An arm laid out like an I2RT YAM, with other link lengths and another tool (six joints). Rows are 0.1 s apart.
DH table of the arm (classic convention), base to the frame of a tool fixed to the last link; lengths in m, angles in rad. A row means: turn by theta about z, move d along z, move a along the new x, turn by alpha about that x. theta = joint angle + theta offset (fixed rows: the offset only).
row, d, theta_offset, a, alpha
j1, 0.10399, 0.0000, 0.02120, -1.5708
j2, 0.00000, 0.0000, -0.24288, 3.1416
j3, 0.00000, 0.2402, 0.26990, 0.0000
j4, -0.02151, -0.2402, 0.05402, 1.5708
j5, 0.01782, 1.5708, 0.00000, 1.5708
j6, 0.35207, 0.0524, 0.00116, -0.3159
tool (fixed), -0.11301, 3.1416, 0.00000, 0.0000
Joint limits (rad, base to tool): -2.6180..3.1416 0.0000..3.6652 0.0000..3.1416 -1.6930..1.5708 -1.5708..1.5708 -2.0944..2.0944
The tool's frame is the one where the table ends.
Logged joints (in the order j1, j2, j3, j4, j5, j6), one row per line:
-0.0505 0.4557 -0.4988 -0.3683 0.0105 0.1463
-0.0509 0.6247 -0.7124 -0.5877 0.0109 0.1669
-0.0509 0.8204 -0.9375 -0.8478 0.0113 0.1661
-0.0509 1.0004 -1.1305 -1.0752 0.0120 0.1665
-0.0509 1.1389 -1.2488 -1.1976 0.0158 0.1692
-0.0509 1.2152 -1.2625 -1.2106 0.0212 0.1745
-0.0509 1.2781 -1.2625 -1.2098 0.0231 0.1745
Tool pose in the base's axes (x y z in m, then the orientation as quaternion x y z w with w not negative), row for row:
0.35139 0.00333 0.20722 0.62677 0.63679 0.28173 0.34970
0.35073 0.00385 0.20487 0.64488 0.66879 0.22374 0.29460
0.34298 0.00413 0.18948 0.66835 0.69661 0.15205 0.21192
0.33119 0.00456 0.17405 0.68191 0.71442 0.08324 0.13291
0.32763 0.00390 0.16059 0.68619 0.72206 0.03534 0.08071
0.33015 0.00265 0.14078 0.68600 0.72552 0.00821 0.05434
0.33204 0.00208 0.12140 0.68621 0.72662 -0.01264 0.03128
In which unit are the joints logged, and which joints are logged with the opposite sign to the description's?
The joints are logged in radians. Opposite sign: j3, j6.
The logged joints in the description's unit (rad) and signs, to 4 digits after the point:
-0.0505 0.4557 0.4988 -0.3683 0.0105 -0.1463
-0.0509 0.6247 0.7124 -0.5877 0.0109 -0.1669
-0.0509 0.8204 0.9375 -0.8478 0.0113 -0.1661
-0.0509 1.0004 1.1305 -1.0752 0.0120 -0.1665
-0.0509 1.1389 1.2488 -1.1976 0.0158 -0.1692
-0.0509 1.2152 1.2625 -1.2106 0.0212 -0.1745
-0.0509 1.2781 1.2625 -1.2098 0.0231 -0.1745

